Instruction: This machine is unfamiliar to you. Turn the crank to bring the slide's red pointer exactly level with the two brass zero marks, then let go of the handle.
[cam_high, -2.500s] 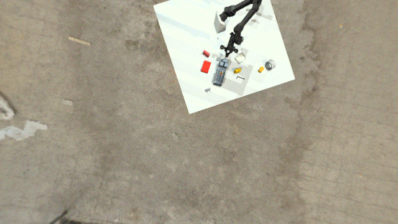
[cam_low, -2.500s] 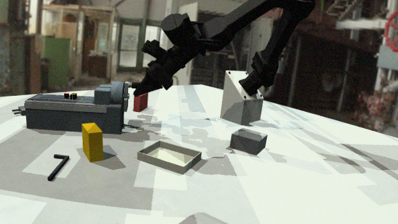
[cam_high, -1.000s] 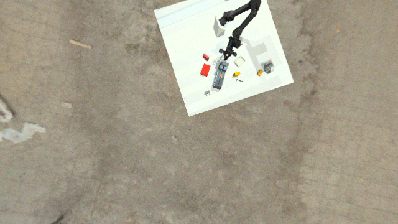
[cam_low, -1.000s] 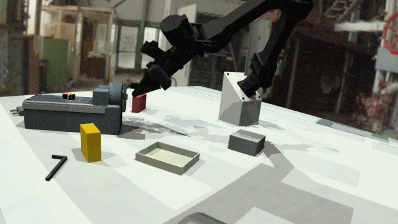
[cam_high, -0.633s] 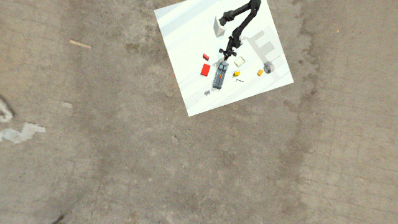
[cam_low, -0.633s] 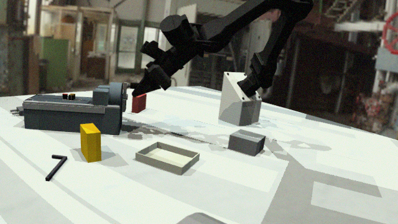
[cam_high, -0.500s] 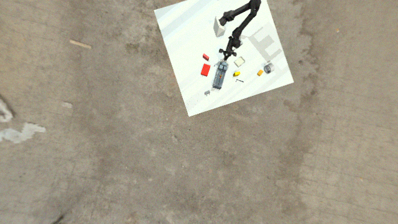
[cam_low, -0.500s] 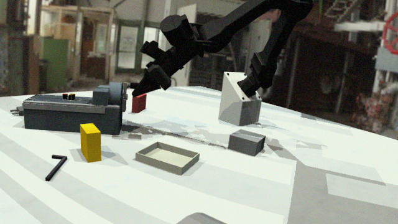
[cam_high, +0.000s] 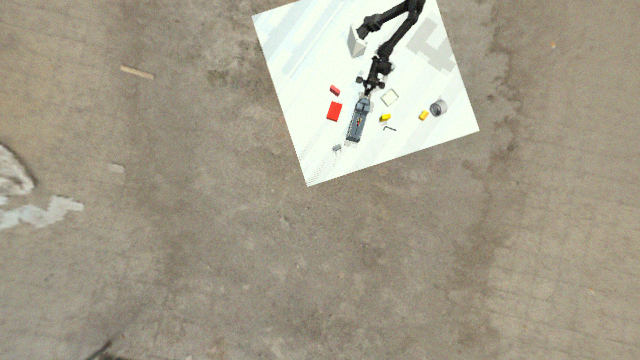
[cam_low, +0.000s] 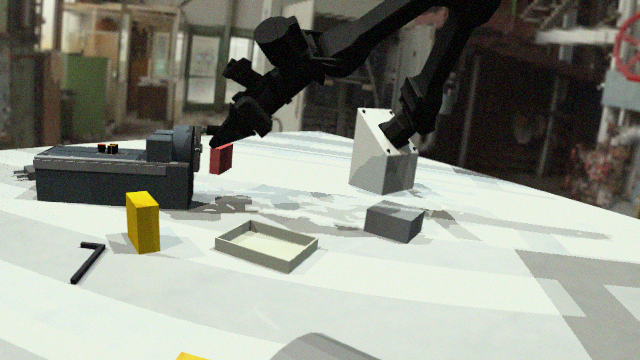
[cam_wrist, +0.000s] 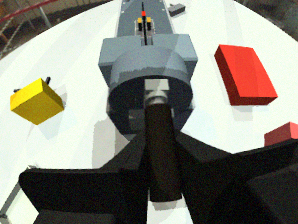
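My gripper tip is now 2 cm below the dark crank handle, 1 cm to the right of it and 1 cm past it. From my gripper tip the other things lie so: red pointer 14 cm ahead, 12 cm to the right, 1 cm below; then shallow grey tray 19 cm to the left, 9 cm below, 6 cm ahead; then yellow block 18 cm ahead, 8 cm to the left, 7 cm below.
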